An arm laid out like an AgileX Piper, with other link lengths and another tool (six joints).
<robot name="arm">
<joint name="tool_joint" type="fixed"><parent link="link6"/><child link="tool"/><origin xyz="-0.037 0.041 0.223" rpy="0 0.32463 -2.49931"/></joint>
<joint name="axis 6" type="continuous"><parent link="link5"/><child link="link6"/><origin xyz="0 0.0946 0" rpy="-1.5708 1.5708 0"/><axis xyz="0 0 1"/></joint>
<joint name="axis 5" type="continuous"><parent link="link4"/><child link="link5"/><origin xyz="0 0 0" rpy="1.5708 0 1.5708"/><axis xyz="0 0 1"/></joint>
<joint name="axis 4" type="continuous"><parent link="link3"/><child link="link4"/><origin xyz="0.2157 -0.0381 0" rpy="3.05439 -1.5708 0"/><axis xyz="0 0 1"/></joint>
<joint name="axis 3" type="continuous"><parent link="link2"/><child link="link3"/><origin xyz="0.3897 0.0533 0" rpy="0 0 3.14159"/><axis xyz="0 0 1"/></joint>
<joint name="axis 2" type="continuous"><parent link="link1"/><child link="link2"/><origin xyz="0 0 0" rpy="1.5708 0 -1.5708"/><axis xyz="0 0 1"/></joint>
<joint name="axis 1" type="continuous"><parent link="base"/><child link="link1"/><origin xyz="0 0 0.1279" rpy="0 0 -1.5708"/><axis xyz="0 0 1"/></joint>
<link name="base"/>
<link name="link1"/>
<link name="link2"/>
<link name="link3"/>
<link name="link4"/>
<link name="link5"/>
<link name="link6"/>
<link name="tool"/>
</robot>
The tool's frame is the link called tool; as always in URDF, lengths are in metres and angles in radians. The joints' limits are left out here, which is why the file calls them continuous.
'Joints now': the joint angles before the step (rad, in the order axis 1, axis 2, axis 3, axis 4, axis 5, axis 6). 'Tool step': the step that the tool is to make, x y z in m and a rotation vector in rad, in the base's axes. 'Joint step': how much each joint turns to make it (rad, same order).
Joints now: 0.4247, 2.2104, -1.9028, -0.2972, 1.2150, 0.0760
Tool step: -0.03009, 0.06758, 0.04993, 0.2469, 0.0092, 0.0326
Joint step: 0.0000, -0.1080, -0.0001, 0.2466, 0.0019, -0.0760
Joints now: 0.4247, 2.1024, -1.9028, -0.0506, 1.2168, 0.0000
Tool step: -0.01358, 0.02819, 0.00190, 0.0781, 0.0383, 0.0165
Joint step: 0.0065, 0.0023, 0.0000, 0.0926, 0.0000, -0.0211
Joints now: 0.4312, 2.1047, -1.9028, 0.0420, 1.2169, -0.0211
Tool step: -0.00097, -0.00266, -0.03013, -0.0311, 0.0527, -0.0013
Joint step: 0.0000, 0.0599, 0.0000, -0.0068, 0.0008, 0.0024
